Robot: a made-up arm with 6 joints.
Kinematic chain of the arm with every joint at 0, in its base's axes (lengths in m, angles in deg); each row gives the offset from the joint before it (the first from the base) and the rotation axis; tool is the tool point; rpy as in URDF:
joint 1: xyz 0 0 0.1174 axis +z
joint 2: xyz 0 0 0 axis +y
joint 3: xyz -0.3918 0 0.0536 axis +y
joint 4: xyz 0.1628 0 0.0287 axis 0.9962 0 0.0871
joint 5: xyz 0 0 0 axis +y
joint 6: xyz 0.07 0 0.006 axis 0.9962 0 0.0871
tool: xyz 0 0 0 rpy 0 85 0
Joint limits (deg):
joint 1: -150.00..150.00
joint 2: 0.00..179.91
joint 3: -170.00..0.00
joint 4: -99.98..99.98
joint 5: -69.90..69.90
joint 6: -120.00..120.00
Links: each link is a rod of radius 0.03 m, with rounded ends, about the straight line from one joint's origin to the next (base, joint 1, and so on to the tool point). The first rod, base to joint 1, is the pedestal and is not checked.
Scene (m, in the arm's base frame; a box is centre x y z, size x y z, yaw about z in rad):
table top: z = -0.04
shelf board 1: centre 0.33 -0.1 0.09 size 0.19 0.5 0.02 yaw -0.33
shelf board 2: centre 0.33 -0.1 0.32 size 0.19 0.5 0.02 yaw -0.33
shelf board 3: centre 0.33 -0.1 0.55 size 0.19 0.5 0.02 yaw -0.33
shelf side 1: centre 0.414 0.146 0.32 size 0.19 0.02 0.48 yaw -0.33
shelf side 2: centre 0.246 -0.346 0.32 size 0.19 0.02 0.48 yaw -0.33
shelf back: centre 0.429 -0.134 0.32 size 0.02 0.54 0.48 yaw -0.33
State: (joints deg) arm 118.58 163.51 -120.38 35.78 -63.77 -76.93
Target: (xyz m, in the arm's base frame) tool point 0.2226 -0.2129 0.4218
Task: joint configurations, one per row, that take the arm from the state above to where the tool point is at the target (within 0.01 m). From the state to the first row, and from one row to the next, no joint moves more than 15 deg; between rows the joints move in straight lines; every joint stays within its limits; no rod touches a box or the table.
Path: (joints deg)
1: 109.37 149.47 -107.43 34.20 -64.79 -84.11
2: 100.15 135.43 -94.48 32.62 -65.81 -91.29
3: 90.94 121.39 -81.53 31.04 -66.84 -98.46
4: 81.72 107.35 -68.59 29.46 -67.86 -105.64
5: 72.51 93.31 -55.64 27.88 -68.88 -112.82
6: 63.29 79.27 -42.69 26.30 -69.90 -120.00
7: 49.64 82.27 -45.42 32.25 -69.90 -113.85
8: 35.99 85.27 -48.16 38.21 -69.90 -107.69
9: 22.33 88.27 -50.89 44.16 -69.90 -101.54
10: 8.68 91.28 -53.62 50.12 -69.90 -95.39
11: -4.97 94.28 -56.36 56.07 -69.90 -89.24
12: -18.62 97.28 -59.09 62.02 -69.90 -83.08
13: -32.28 100.29 -61.83 67.98 -69.90 -76.93

